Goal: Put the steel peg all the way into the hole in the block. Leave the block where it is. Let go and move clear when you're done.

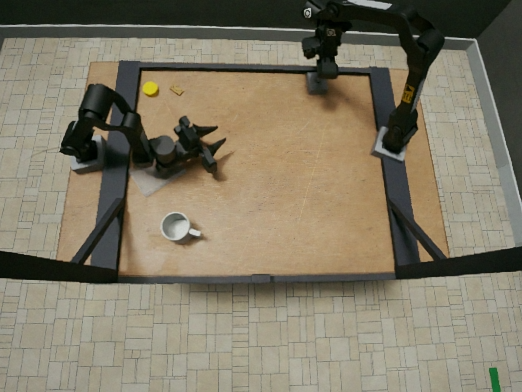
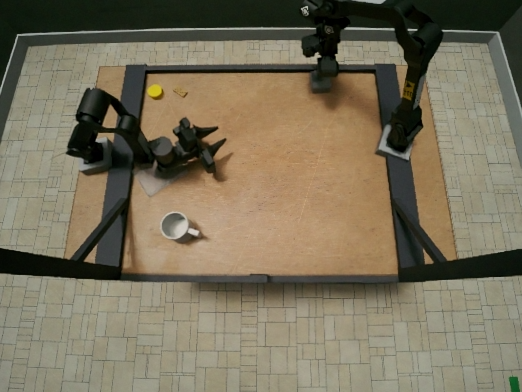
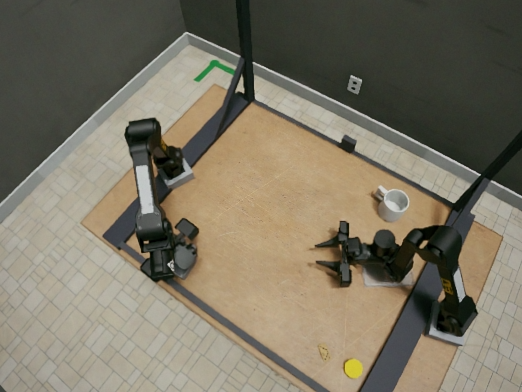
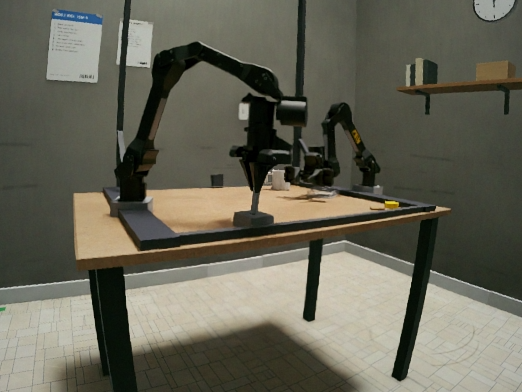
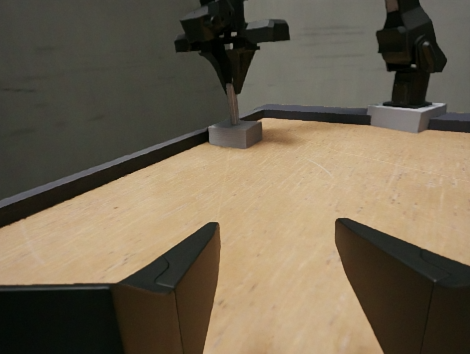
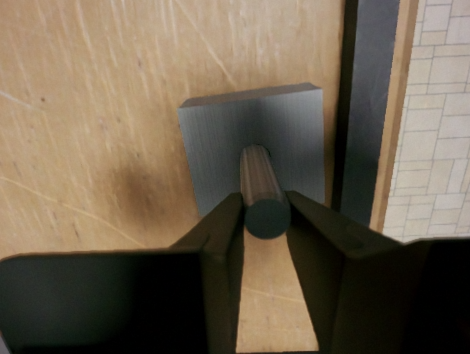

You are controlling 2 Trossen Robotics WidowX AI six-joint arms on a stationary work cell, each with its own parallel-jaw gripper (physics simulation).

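Places are measured from the left arm's base along level axes (x ahead, y left, z up), in millimetres.
Pixels of known places: left gripper, fingertip midpoint: (image 1: 222, 132) (image 2: 222, 133) (image 3: 315, 253) (image 4: 301, 179) (image 5: 276, 231); right gripper, fingertip midpoint: (image 4: 255, 192) (image 5: 233, 94) (image 6: 262, 203); left arm's base at its link origin: (image 1: 86, 151) (image 2: 93, 153) (image 3: 449, 322) (image 4: 368, 185); right arm's base at its link origin: (image 1: 392, 143) (image 2: 397, 141) (image 3: 173, 168) (image 4: 132, 199) (image 5: 406, 104).
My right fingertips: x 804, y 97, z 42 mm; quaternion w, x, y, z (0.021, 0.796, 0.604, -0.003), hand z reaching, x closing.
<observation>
For each thing: its top centre in the pictures, then the offset to it from my right fingertips.
- steel peg at its top centre: (image 6: 265, 227) (image 5: 232, 82) (image 4: 256, 183) 19 mm up, 2 mm back, 0 mm left
- grey block at its top centre: (image 6: 255, 158) (image 5: 235, 124) (image 4: 253, 213) (image 3: 180, 262) (image 2: 320, 79) (image 1: 317, 80) 51 mm down, 1 mm ahead, 1 mm right
- white mug at its top centre: (image 1: 180, 227) (image 2: 179, 226) (image 3: 393, 196) (image 4: 277, 170) 2 mm up, 556 mm back, 415 mm right
- yellow disc at its top centre: (image 3: 353, 368) (image 4: 391, 202) (image 1: 150, 87) (image 2: 154, 90) 65 mm down, 578 mm back, 108 mm left
- small tan piece at its top centre: (image 3: 325, 352) (image 1: 176, 88) (image 2: 180, 90) 76 mm down, 491 mm back, 92 mm left
- pale flat sheet at its top centre: (image 3: 388, 268) (image 1: 156, 169) (image 2: 158, 170) (image 4: 323, 188) 56 mm down, 603 mm back, 202 mm right
The steel peg (image 4: 255, 202) (image 5: 232, 105) (image 6: 261, 180) is held by its upper part, slightly tilted, with its lower end at the hole of the block; how deep it sits is hard to tell. The grey block (image 1: 316, 86) (image 2: 320, 84) (image 4: 245, 218) (image 5: 227, 135) (image 6: 215, 145) lies flat near the table's edge frame. My right gripper (image 4: 255, 190) (image 5: 233, 94) (image 6: 262, 203) is shut on the peg, above the block. My left gripper (image 1: 221, 134) (image 2: 221, 134) (image 3: 316, 254) (image 5: 276, 231) is open and empty, low over the table and well apart from the block.
A white mug (image 1: 176, 227) (image 2: 176, 227) (image 3: 393, 205) stands on the table. A yellow disc (image 1: 150, 89) (image 3: 353, 368) and a small tan piece (image 1: 176, 90) (image 3: 324, 352) lie near a corner. A pale flat sheet (image 1: 150, 184) lies beneath the left arm. A dark rail (image 5: 100, 175) (image 6: 367, 110) runs close beside the block.
</observation>
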